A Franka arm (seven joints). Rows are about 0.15 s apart.
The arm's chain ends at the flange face. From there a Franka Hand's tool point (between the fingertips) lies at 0.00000 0.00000 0.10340 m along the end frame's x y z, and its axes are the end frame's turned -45 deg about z.
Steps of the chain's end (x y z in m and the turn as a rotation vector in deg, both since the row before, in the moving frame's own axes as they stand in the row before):
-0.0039 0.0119 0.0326 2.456 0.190 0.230
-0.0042 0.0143 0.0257 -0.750 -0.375 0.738
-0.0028 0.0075 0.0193 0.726 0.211 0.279
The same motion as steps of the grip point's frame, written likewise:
-0.0078 0.0028 0.0325 1.602 1.871 0.230
-0.0145 0.0076 0.0257 -0.265 -0.795 0.738
-0.0061 0.0027 0.0193 0.364 0.663 0.279

